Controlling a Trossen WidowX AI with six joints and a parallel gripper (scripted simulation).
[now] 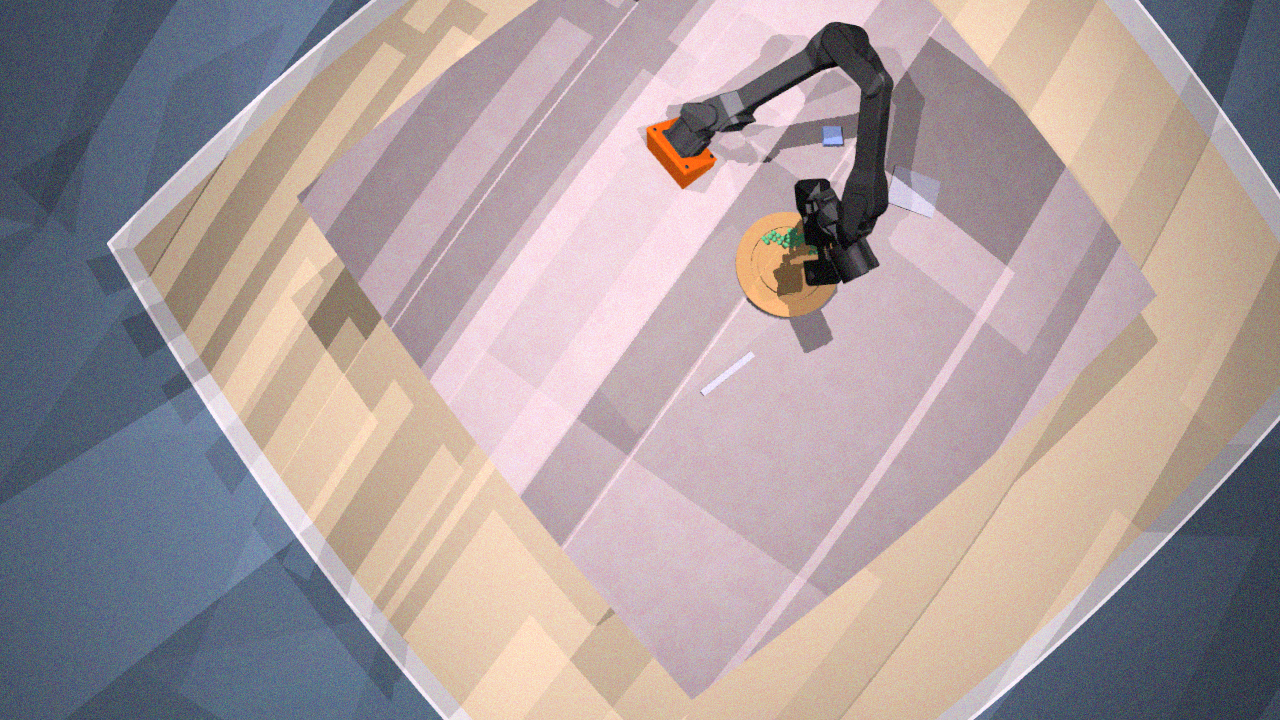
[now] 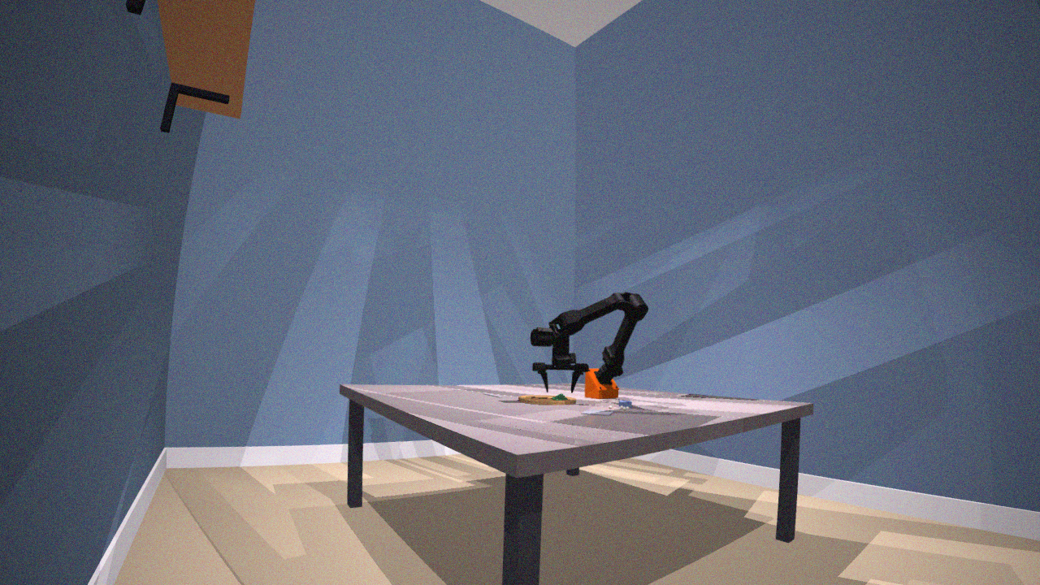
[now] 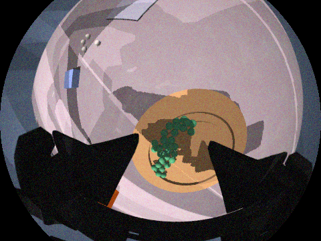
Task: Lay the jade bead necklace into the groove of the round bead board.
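The round tan bead board is 1 cm ahead of my gripper tip, 5 cm to the right of it and 3 cm below it. Also, from my gripper tip: white strip 12 cm ahead, 26 cm to the right, 3 cm below; then pale square sheet 4 cm ahead, 25 cm to the left, 3 cm below; then blue cube 14 cm behind, 17 cm to the left, 3 cm below.
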